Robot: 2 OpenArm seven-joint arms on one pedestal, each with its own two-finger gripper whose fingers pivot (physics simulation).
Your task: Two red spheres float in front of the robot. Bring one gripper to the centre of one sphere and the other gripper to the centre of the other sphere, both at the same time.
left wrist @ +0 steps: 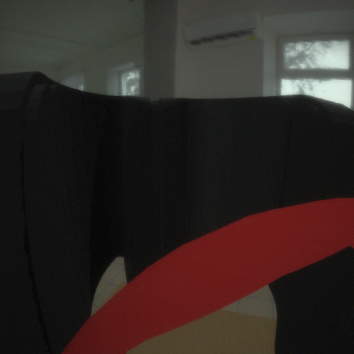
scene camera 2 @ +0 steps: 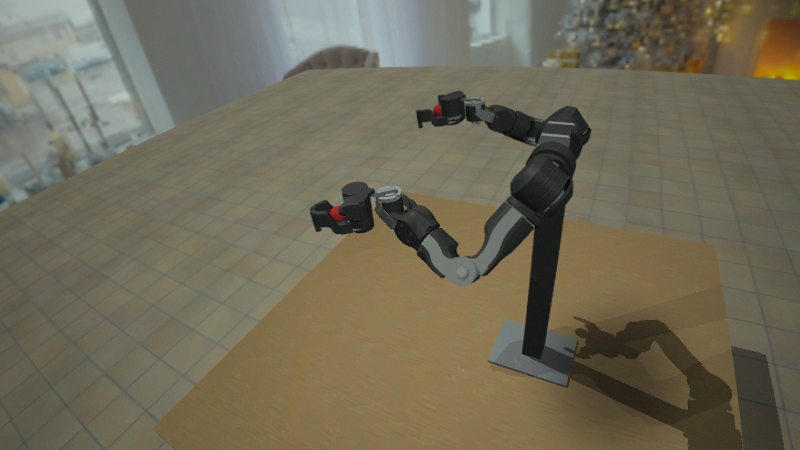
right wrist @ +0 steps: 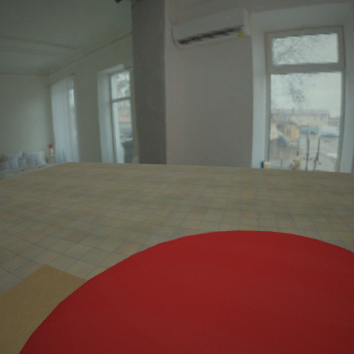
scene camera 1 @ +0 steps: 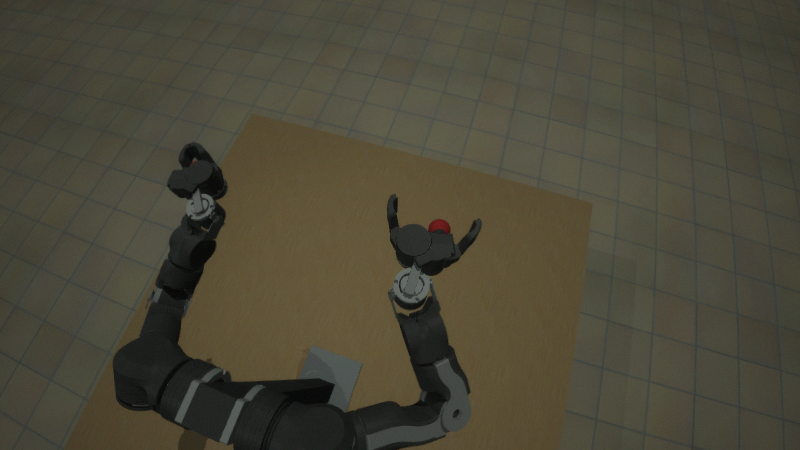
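Observation:
One red sphere (scene camera 1: 194, 162) (scene camera 2: 337, 213) (left wrist: 215, 265) floats inside the loop of my left gripper's fingers, behind the fingertips and close to the palm. My left gripper (scene camera 1: 191, 146) (scene camera 2: 319, 215) (left wrist: 156, 150) is shut, its fingertips meeting beyond the sphere; in scene camera 1 it covers most of the sphere. The other red sphere (scene camera 1: 439, 226) (scene camera 2: 438, 110) (right wrist: 200, 300) floats between the spread fingers of my right gripper (scene camera 1: 435, 209) (scene camera 2: 422, 117), close to the palm and behind the fingertips. My right gripper is open. Its fingers do not show in the right wrist view.
Both arms reach out from a black post (scene camera 2: 542, 291) on a grey base plate (scene camera 1: 346, 372) (scene camera 2: 506, 355). A brown mat (scene camera 1: 313, 223) (scene camera 2: 335, 335) lies far below on the tiled floor (scene camera 1: 671, 139) (scene camera 2: 167, 268). The grippers are well apart. No obstacle shows between them.

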